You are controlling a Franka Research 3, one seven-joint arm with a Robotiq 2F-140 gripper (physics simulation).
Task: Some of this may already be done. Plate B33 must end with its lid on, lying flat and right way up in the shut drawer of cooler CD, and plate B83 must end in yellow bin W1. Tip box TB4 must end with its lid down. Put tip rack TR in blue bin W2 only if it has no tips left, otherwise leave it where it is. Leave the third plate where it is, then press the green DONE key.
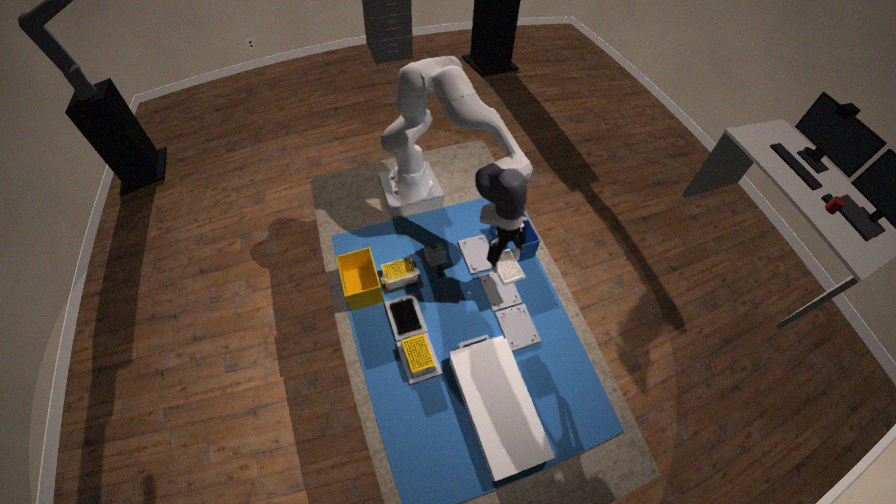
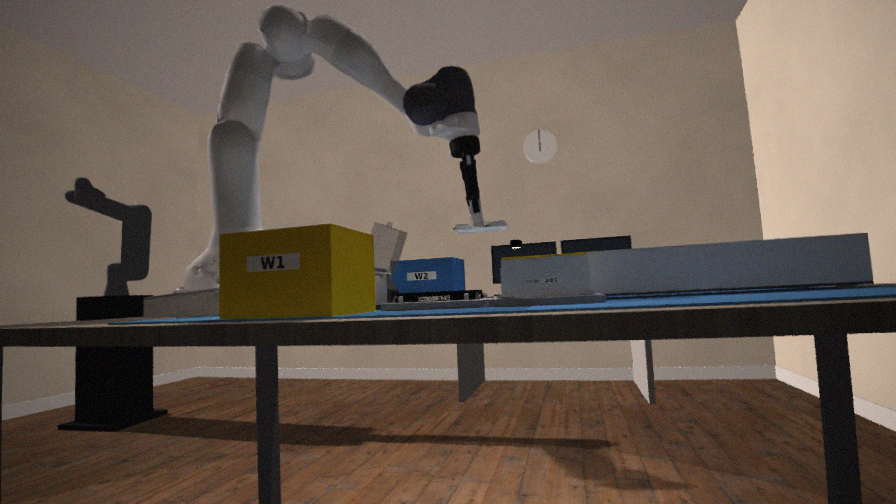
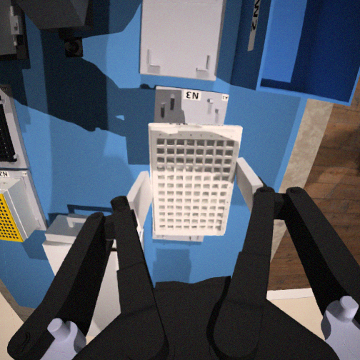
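My gripper (image 1: 508, 253) (image 2: 475, 220) (image 3: 192, 176) is shut on a white, unlidded well plate (image 1: 510, 269) (image 2: 481, 227) (image 3: 192, 190) and holds it by its long sides, raised above nest N3 (image 1: 499, 291) (image 3: 192, 106). The plate's label is unreadable. A black plate (image 1: 407, 314) sits on a left nest. Two boxes with yellow tips stand at the left, a far one (image 1: 399, 271) and a near one (image 1: 418, 354) (image 2: 543, 275) (image 3: 10, 217); which is TB4 or TR I cannot tell. Yellow bin W1 (image 1: 360, 278) (image 2: 294, 275), blue bin W2 (image 1: 530, 241) (image 2: 431, 274) (image 3: 277, 82) and cooler CD (image 1: 501, 407) (image 2: 726, 266) also show.
The green-key console (image 1: 436, 255) stands between the nest rows. A pale nest (image 1: 476, 253) (image 3: 181, 40) lies beside W2, and another nest (image 1: 518, 327) lies between N3 and the cooler. The cooler's drawer handle (image 1: 474, 342) faces the nests.
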